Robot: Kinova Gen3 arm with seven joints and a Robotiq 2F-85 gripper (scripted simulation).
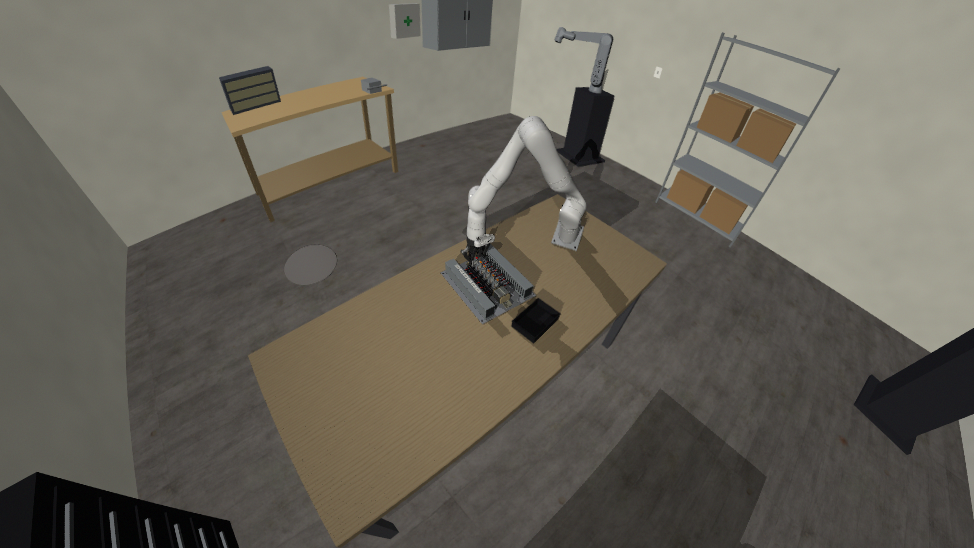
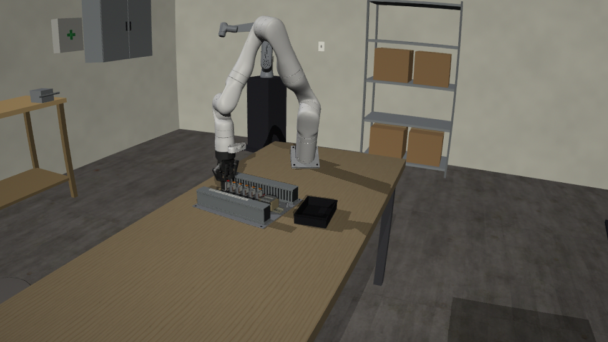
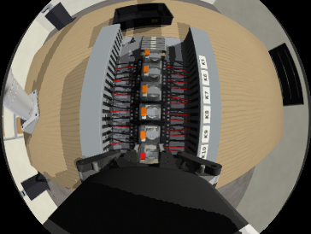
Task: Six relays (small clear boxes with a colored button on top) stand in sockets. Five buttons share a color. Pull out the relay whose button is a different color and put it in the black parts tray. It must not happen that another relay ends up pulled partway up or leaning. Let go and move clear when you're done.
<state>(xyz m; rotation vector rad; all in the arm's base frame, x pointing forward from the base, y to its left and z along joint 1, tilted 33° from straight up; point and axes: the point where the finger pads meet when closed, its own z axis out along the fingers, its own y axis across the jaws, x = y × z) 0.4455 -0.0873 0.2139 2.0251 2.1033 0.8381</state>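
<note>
Right now my hand is 1 cm above the relay. Also, from my hand: black parts tray: 35 cm to the left, 8 cm behind, 4 cm below.
</note>
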